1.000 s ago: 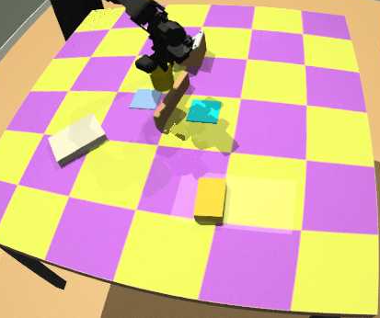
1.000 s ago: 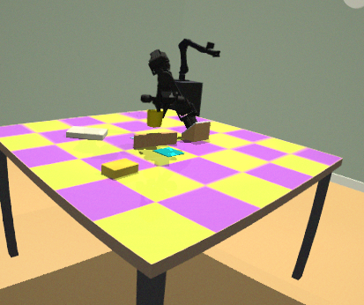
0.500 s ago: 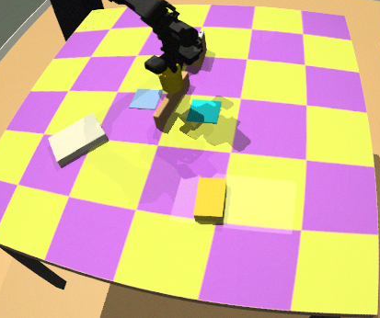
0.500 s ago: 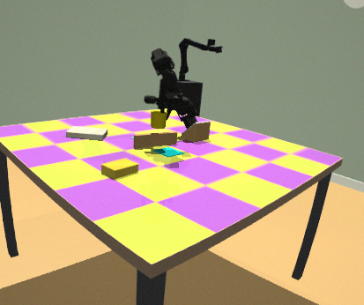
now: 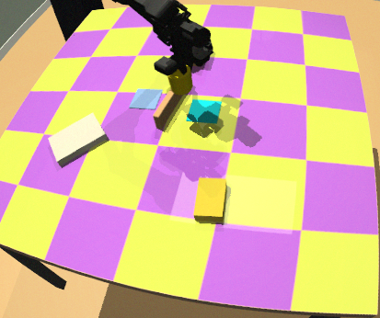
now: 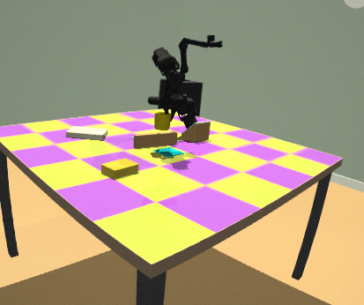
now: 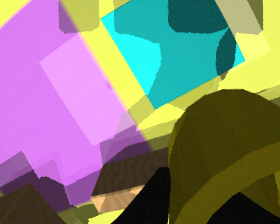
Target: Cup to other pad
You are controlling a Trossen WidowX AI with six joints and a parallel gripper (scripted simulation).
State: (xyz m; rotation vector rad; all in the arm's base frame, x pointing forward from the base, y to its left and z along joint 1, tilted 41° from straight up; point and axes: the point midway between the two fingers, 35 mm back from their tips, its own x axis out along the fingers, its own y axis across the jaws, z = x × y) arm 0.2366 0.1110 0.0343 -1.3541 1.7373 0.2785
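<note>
The cyan pad lies 130 mm below my gripper tip, 50 mm to the left of it and 30 mm ahead of it. The rest, counted from my gripper tip: white block: 340 mm to the right, 200 mm ahead, 110 mm below; then long tan bar: 100 mm below, 60 mm to the right, 10 mm ahead; then yellow cup: 20 mm to the right, 20 mm ahead.
</note>
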